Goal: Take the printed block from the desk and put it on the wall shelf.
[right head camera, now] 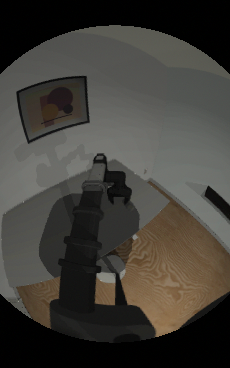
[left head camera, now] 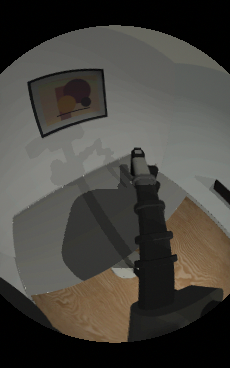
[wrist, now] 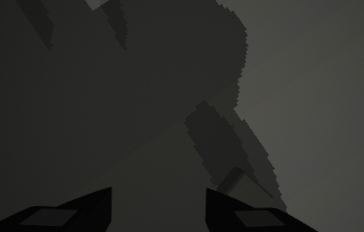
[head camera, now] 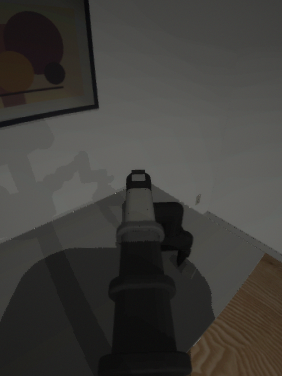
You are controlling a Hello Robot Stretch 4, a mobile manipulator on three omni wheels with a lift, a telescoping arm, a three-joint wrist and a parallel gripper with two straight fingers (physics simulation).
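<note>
A small grey block [head camera: 188,270] [wrist: 250,190] sits on the grey desk [head camera: 232,270] [left head camera: 37,235] [right head camera: 20,240]. In the head view it is just below and right of the fingertips. In the wrist view it is partly hidden behind the right finger, outside the gap between the fingers; its print cannot be made out. My gripper [right head camera: 120,199] [wrist: 159,204] is open and empty, over the desk near its far right part. In the head view the arm's end and wrist hide part of the desk. The wall shelf cannot be clearly identified.
A framed picture [head camera: 40,45] [left head camera: 72,100] [right head camera: 55,107] hangs on the wall behind the desk. A dark bar-like object [left head camera: 222,191] [right head camera: 218,204] is at the right wall. A pale round object [right head camera: 112,267] stands on the wooden floor [right head camera: 165,260] by the desk's near edge.
</note>
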